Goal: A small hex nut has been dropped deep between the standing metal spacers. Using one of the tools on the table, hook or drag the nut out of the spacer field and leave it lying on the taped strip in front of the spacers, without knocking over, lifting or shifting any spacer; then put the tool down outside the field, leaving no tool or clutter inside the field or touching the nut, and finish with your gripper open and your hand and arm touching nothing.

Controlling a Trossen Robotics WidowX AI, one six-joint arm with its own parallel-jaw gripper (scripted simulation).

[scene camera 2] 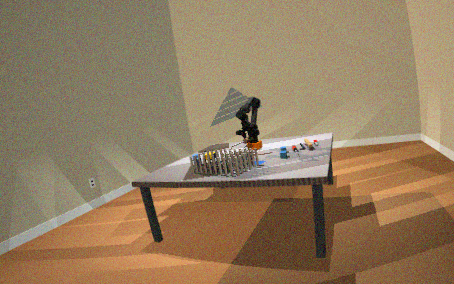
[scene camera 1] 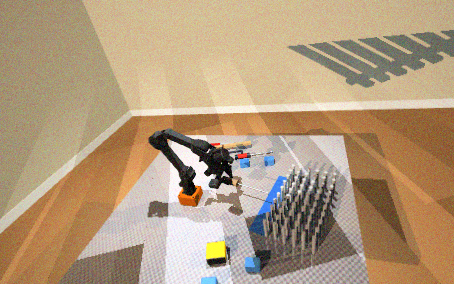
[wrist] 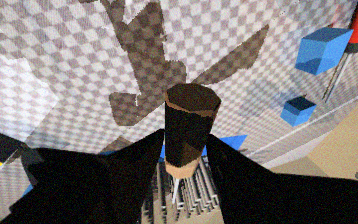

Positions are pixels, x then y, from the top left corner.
gripper: holds a wooden-handled rod (wrist: 190,109)
